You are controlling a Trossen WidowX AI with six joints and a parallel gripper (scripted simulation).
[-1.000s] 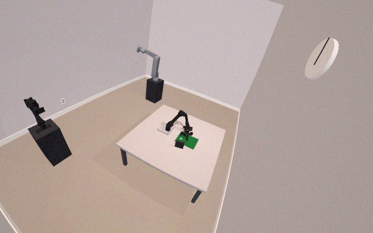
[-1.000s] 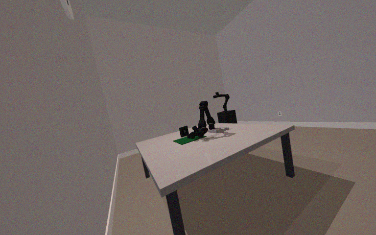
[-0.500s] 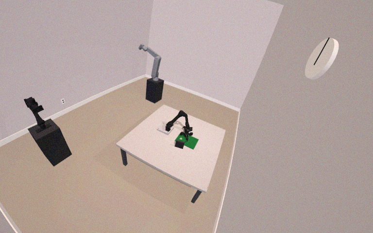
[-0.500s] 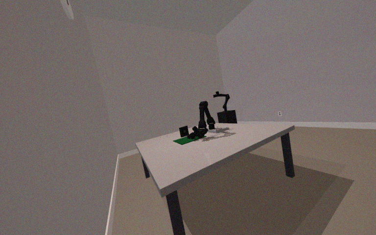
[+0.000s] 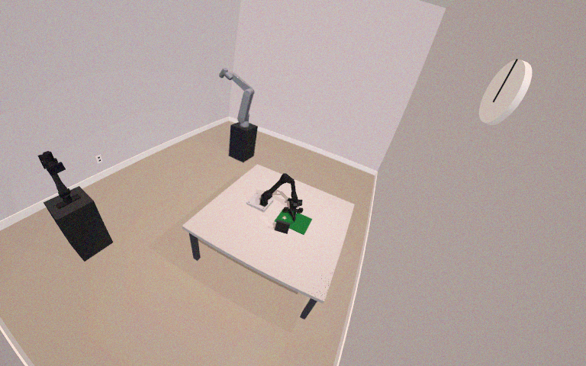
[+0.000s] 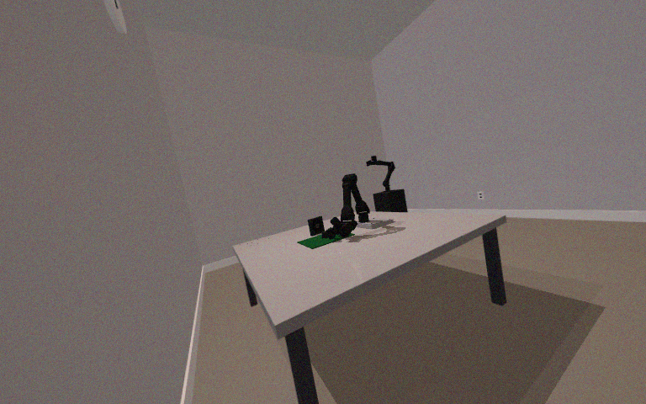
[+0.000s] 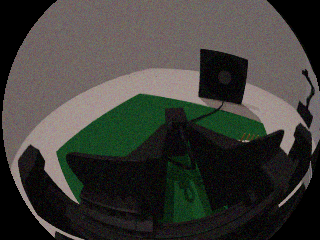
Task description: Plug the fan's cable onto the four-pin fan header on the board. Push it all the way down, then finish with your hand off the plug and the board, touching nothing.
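The black plug lies 1 cm below my gripper tip. Also, from my gripper tip: pale header: 8 cm behind, 4 cm to the right, 4 cm below; then black fan: 19 cm to the right, 3 cm behind, 2 cm above; then green board: 5 cm below.
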